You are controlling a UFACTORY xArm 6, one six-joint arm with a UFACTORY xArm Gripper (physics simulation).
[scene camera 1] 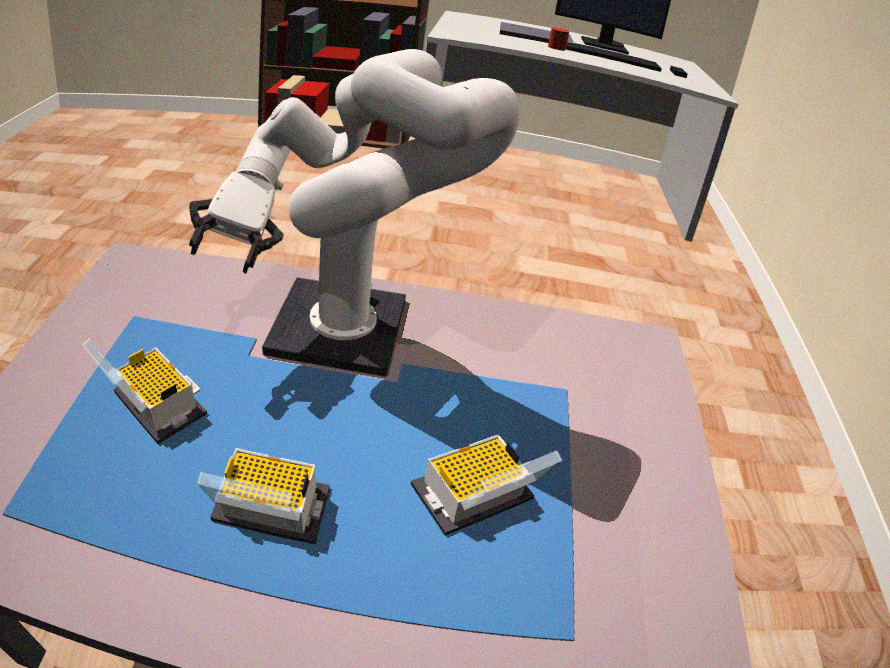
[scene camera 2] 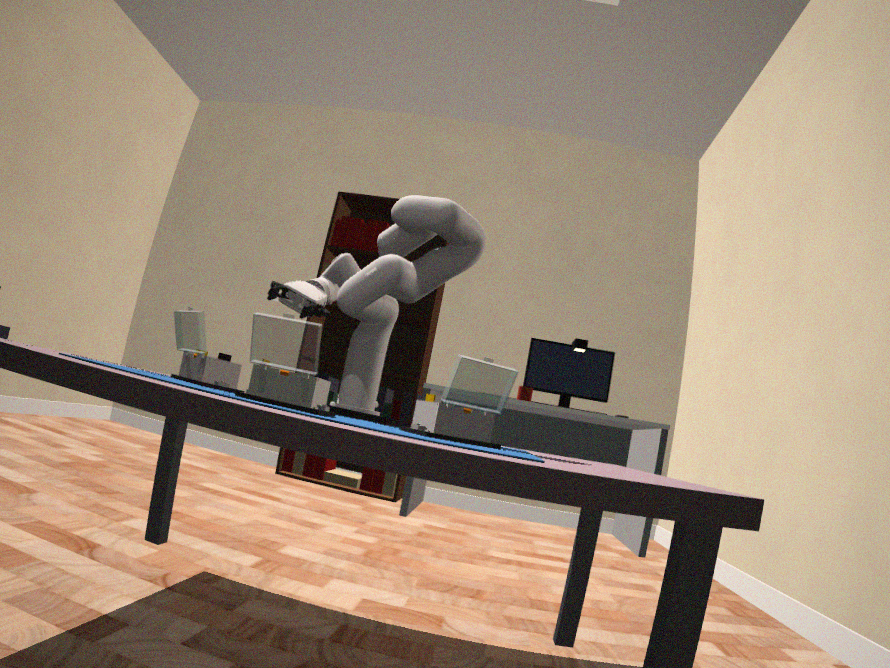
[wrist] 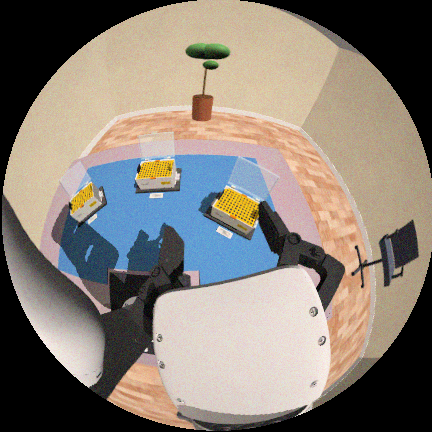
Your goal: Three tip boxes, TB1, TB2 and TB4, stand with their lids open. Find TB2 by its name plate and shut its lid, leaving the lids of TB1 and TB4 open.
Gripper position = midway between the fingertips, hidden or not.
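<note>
Scene camera 1 gives me my gripper (scene camera 1: 219, 259), and there's a TB4 tip box (scene camera 1: 260, 471) in there with a TB1 tip box (scene camera 1: 462, 471) and a TB2 tip box (scene camera 1: 152, 377). On scene camera 2 I can see my gripper (scene camera 2: 286, 303) too. And the wrist view's got the TB2 tip box (wrist: 229, 201) as well as my gripper (wrist: 216, 223).
</note>
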